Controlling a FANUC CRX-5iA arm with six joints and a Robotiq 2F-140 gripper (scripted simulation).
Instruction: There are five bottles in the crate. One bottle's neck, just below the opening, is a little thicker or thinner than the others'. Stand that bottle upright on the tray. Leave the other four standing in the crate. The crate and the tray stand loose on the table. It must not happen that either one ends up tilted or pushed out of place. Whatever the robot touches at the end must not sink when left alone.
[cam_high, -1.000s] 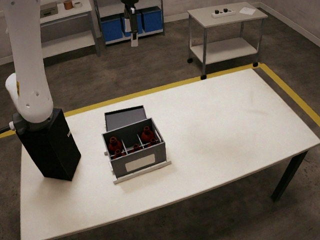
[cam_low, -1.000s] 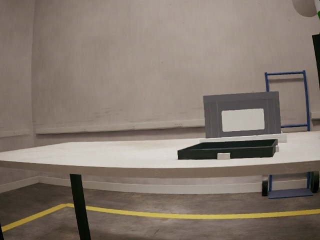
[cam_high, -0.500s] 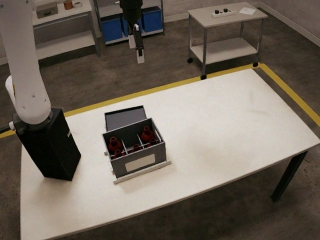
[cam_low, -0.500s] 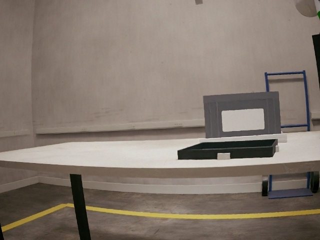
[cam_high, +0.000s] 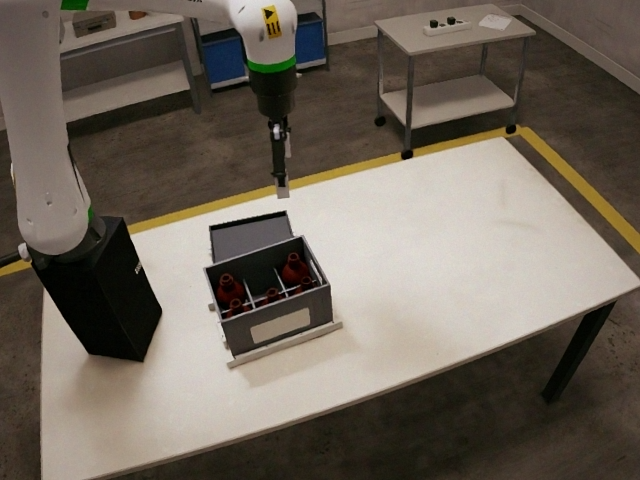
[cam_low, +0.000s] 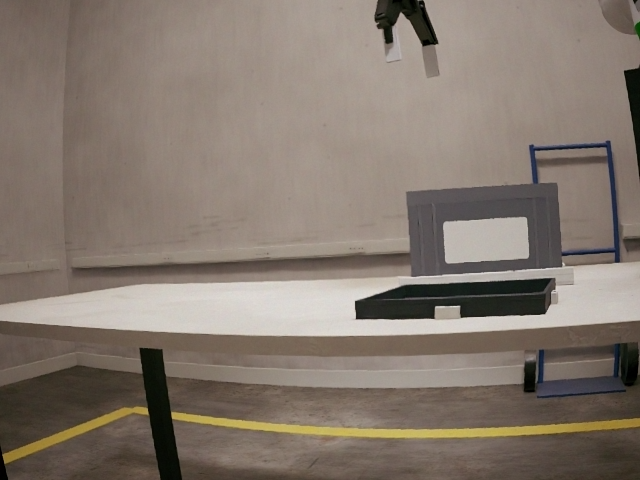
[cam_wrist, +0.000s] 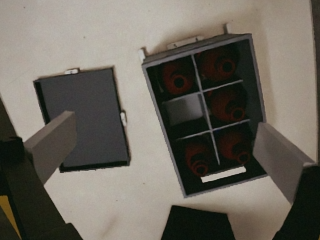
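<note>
Right now my hand is 330 mm above the crate, 110 mm past it and 50 mm to the left of it. Round my hand: dark tray 400 mm below, 230 mm to the left, 50 mm behind; bottle 320 mm below, 190 mm behind.
</note>
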